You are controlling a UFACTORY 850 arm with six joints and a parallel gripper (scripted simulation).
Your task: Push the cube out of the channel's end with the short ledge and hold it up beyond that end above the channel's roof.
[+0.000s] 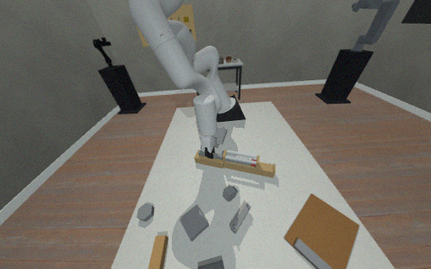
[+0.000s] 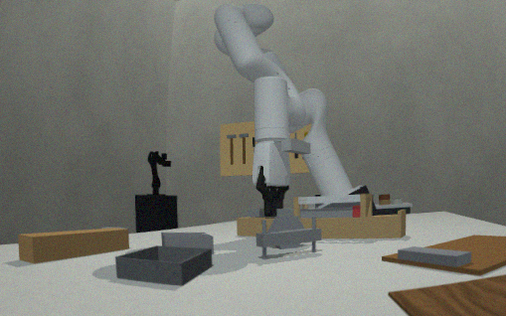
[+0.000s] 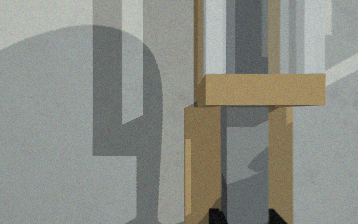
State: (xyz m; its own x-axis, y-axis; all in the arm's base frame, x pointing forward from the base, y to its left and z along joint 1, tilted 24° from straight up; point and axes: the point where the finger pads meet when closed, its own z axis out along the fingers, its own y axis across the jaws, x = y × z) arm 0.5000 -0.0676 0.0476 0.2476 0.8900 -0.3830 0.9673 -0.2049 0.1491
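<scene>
Right now the red cube is 210 mm to the left of my hand, 60 mm ahead of it and 10 mm below it. The rest, counted from my hand: channel: 150 mm to the left, 40 mm ahead, 10 mm below; grey stick: 10 mm below; grey tray: 480 mm ahead, 60 mm below, 40 mm to the left.
</scene>
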